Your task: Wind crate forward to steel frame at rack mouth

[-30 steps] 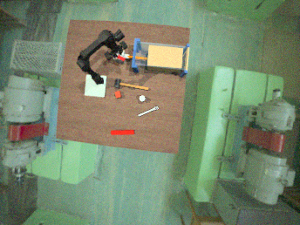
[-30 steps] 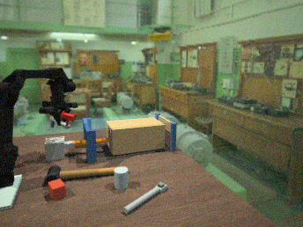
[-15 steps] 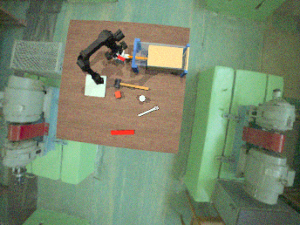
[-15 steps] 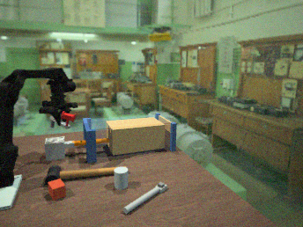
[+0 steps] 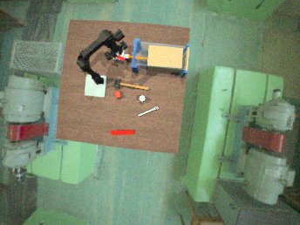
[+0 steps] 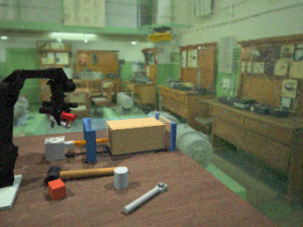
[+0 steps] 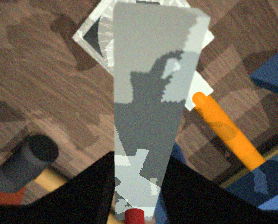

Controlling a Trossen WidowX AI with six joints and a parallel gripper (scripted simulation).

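My gripper tip is now 2 cm below the winch handle. Round my gripper tip: red knob (4 cm to the right, 4 cm above, 2 cm ahead); then winch (15 cm below, 5 cm to the left, 5 cm behind); then blue steel frame (13 cm ahead, 7 cm below, 3 cm to the left).
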